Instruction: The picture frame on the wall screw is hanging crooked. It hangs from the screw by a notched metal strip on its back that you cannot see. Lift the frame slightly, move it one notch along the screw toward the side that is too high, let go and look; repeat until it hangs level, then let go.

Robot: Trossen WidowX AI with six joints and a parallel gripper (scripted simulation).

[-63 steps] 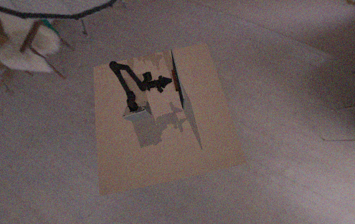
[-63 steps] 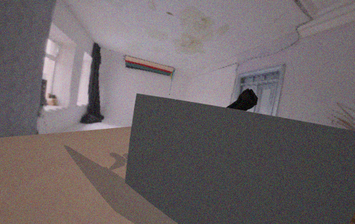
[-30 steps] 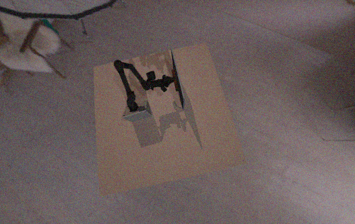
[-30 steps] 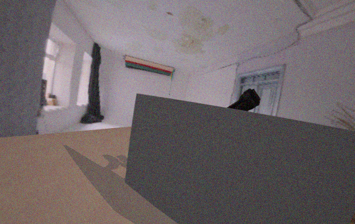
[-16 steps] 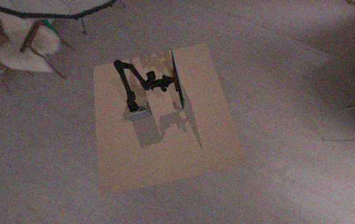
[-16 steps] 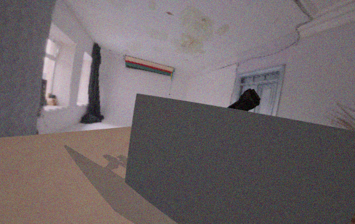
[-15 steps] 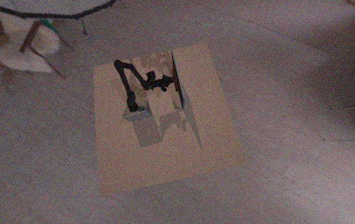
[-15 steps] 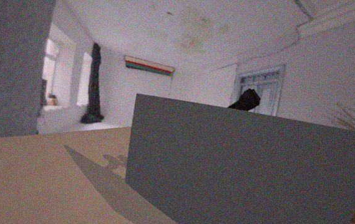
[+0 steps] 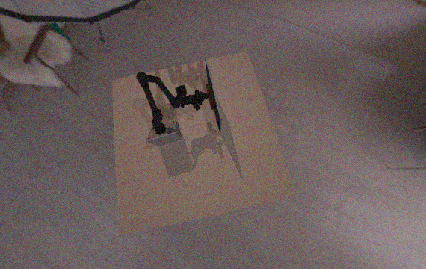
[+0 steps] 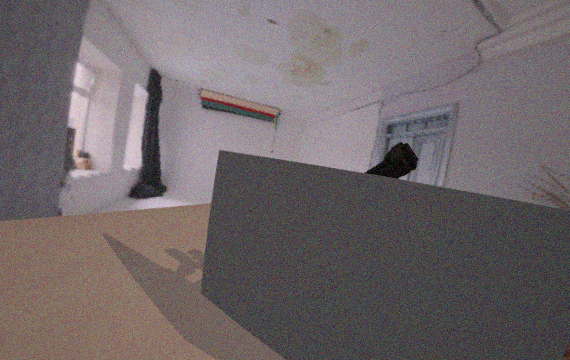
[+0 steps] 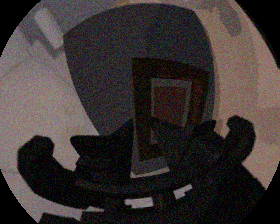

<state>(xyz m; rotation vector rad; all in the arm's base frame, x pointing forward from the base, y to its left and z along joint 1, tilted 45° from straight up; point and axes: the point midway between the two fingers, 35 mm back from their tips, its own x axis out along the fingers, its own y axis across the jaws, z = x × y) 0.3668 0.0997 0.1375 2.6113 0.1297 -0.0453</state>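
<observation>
The picture frame is 1 cm ahead of my gripper tip, 1 cm to the left of it and 5 cm below it. From my gripper tip the other things lie so: wall panel 2 cm ahead, 2 cm to the left, 6 cm below.
</observation>
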